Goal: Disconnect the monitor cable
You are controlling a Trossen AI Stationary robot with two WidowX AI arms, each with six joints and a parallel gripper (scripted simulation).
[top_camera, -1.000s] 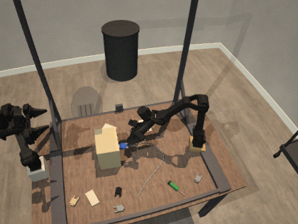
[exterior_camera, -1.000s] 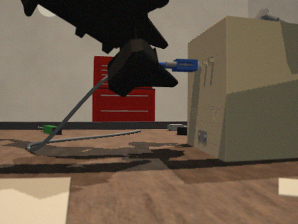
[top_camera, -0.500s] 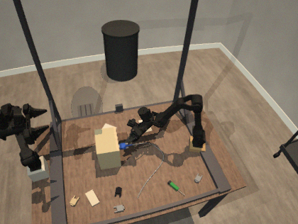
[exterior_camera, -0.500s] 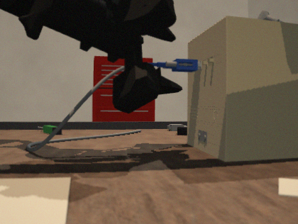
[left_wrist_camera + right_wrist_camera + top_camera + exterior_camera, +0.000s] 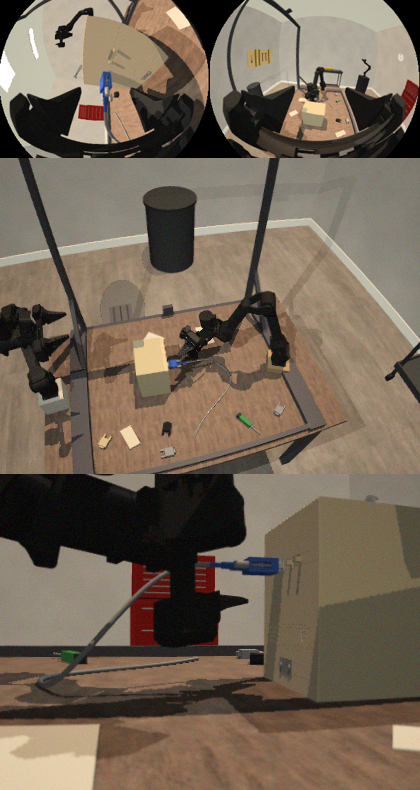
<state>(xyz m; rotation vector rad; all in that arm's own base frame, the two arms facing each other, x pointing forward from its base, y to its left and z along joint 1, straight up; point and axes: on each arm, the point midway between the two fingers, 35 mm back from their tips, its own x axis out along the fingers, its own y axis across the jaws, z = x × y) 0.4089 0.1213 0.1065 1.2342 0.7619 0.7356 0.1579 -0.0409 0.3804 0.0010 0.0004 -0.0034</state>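
Now: the blue plug 3 cm ahead of my left hand, 4 cm to the right of it and 1 cm below it. From my left hand the other things lie so: back panel 1 cm ahead, 8 cm to the right, 4 cm below; beige box 1 cm ahead, 13 cm to the right, 5 cm below.
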